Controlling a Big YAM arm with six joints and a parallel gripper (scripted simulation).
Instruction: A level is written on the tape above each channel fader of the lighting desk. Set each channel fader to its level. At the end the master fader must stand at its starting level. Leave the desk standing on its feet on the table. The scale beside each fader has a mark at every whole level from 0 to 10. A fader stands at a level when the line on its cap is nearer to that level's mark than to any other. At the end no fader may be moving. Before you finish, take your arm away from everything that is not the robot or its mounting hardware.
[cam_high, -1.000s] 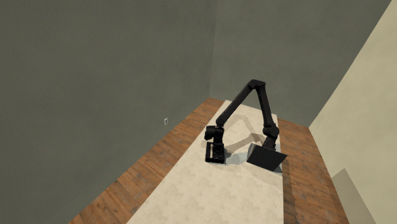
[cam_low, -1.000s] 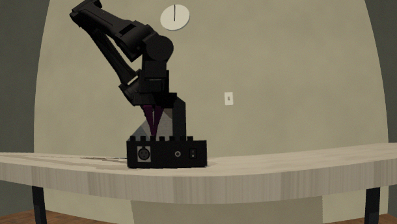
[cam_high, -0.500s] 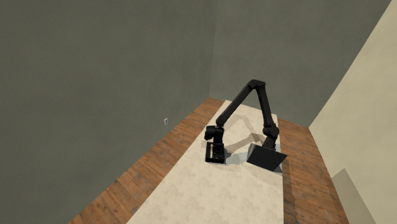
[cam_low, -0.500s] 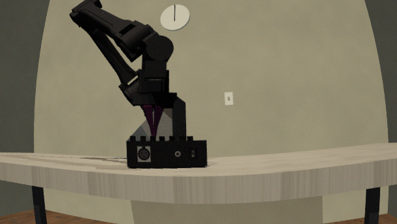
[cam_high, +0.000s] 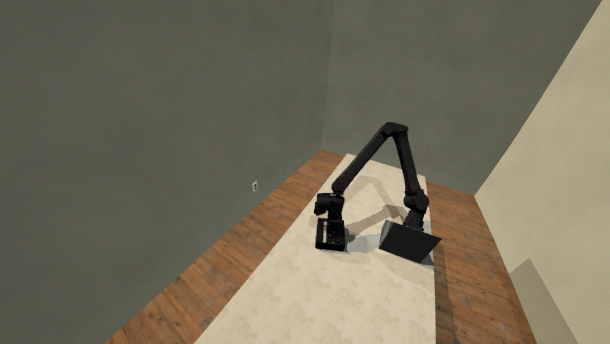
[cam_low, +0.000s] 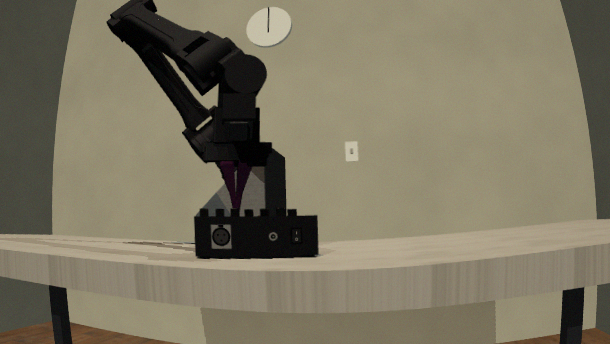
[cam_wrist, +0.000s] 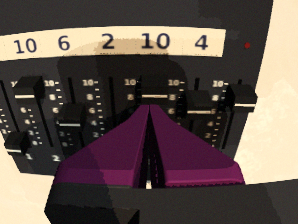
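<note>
The channel 5 fader lies 1 cm ahead of my hand. Round my hand: channel 6 fader: 2 cm to the right, 2 cm ahead; then channel 4 fader: 3 cm behind, 1 cm to the left; then fader 3: 4 cm to the left, 2 cm behind.
</note>
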